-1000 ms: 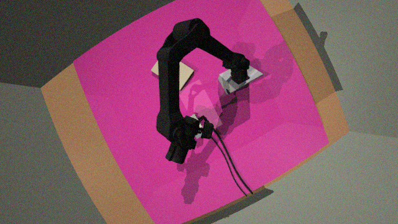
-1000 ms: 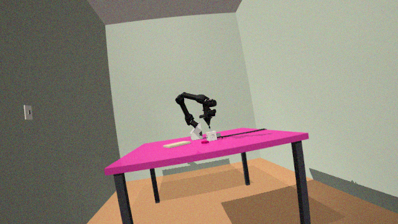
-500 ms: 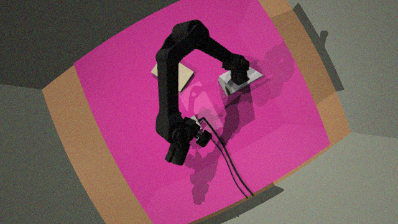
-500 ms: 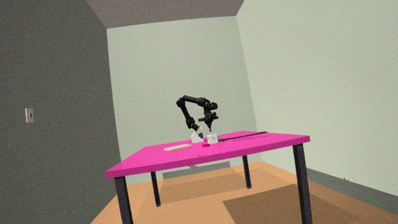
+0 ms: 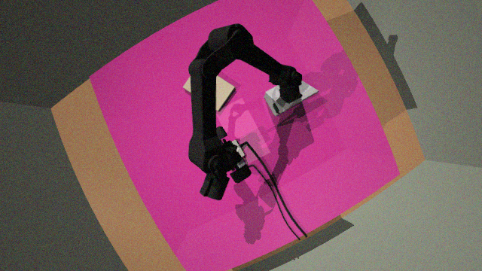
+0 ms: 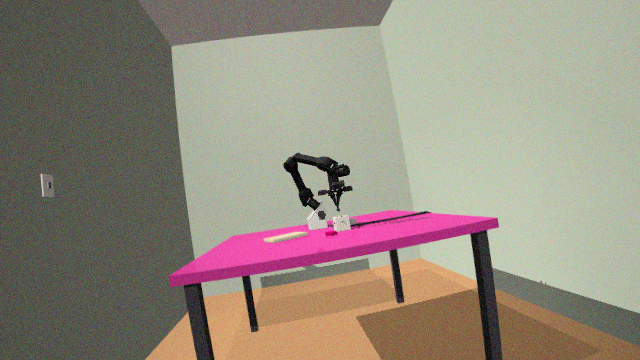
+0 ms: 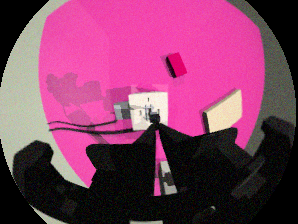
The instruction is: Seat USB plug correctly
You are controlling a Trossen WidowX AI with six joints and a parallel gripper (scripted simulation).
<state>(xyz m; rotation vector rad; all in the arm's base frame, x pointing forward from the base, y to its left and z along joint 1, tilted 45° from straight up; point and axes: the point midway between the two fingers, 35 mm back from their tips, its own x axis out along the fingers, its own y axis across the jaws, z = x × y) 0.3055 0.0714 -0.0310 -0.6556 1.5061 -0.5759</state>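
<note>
My gripper tip is 20 mm above the dark USB plug. From my gripper tip the other things lie so: beige flat pad: 310 mm to the right, 130 mm below, 40 mm behind; then small magenta block: 130 mm below, 110 mm ahead, 80 mm to the right.
</note>
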